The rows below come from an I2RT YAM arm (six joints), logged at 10 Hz.
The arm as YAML. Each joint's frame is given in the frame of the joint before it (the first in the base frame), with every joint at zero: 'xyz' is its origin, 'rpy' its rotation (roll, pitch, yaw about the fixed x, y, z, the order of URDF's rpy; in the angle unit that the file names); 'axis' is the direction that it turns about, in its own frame. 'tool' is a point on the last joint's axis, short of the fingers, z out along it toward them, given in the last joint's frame.
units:
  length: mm
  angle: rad
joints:
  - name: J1
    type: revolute
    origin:
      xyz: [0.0, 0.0, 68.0]
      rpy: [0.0, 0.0, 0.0]
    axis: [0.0, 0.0, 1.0]
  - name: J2
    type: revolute
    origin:
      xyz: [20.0, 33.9, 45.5]
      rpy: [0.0, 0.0, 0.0]
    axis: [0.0, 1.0, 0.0]
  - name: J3
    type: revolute
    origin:
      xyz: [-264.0, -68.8, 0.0]
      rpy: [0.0, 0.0, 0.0]
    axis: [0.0, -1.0, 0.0]
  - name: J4
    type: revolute
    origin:
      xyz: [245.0, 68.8, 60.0]
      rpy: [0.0, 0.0, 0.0]
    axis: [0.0, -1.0, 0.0]
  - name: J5
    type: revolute
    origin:
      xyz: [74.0, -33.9, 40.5]
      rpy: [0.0, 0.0, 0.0]
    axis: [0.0, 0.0, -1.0]
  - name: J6
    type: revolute
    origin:
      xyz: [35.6, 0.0, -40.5]
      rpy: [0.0, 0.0, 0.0]
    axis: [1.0, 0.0, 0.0]
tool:
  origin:
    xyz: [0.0, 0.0, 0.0]
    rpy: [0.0, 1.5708, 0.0]
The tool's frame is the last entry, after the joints.
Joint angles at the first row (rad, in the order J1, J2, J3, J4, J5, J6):
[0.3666 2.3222 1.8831 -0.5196 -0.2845 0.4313]
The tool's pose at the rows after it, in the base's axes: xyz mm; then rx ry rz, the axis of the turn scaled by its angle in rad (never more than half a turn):
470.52, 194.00, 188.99, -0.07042, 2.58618, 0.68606
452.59, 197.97, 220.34, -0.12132, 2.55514, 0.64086
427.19, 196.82, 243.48, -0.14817, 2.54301, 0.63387
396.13, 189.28, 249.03, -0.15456, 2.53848, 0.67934
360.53, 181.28, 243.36, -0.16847, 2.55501, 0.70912
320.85, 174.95, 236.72, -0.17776, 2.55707, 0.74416
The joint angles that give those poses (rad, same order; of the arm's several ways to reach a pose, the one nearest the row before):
[0.3704 2.2957 1.9158 -0.5566 -0.3005 0.4152]
[0.3938 2.2038 1.8833 -0.5922 -0.2595 0.3880]
[0.4133 2.0904 1.7944 -0.6055 -0.2466 0.3830]
[0.4239 1.9582 1.6198 -0.5515 -0.2727 0.3994]
[0.4406 1.8286 1.4263 -0.4979 -0.2909 0.4109]
[0.4704 1.6895 1.2301 -0.4323 -0.2999 0.4382]

